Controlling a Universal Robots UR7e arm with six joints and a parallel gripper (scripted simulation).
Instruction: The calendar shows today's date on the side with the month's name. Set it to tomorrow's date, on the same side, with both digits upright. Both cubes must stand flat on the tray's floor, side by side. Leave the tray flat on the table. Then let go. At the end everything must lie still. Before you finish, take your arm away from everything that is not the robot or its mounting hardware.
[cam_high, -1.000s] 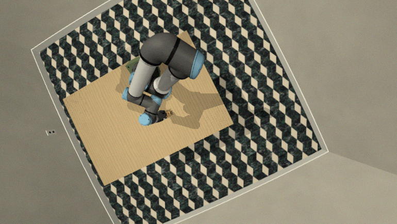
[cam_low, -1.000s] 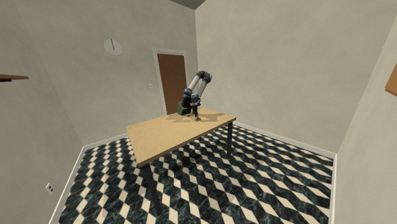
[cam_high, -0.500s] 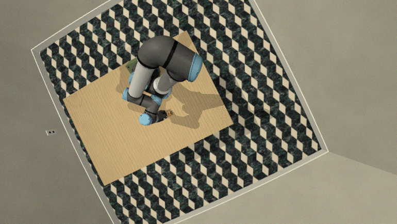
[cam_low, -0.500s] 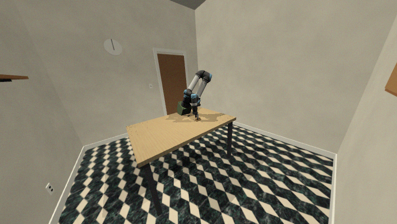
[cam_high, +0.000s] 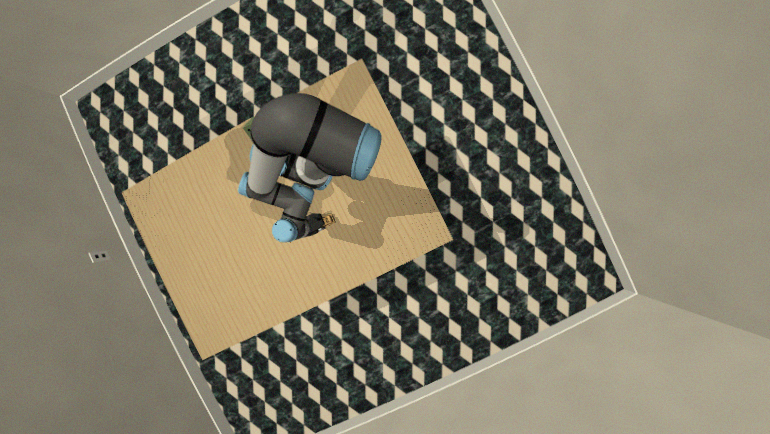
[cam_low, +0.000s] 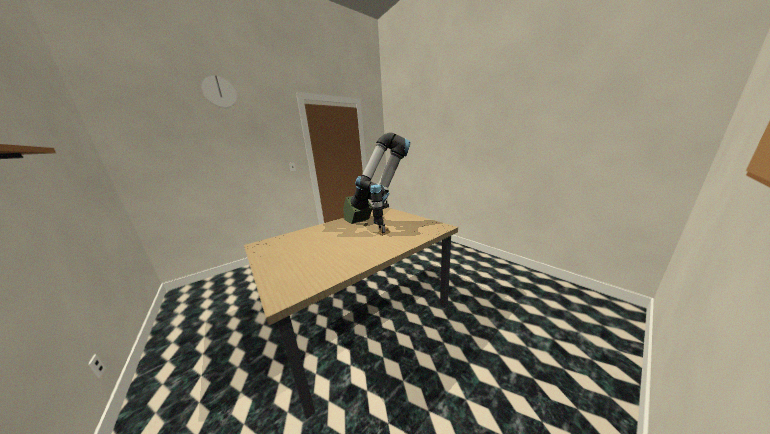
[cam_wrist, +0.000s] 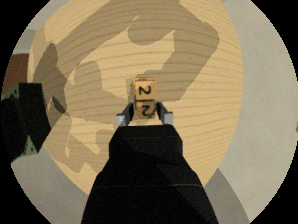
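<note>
My gripper is now 2 cm above the wooden cube. From my hand the other things lie so: wooden tray: 3 cm below, 2 cm to the left.
</note>
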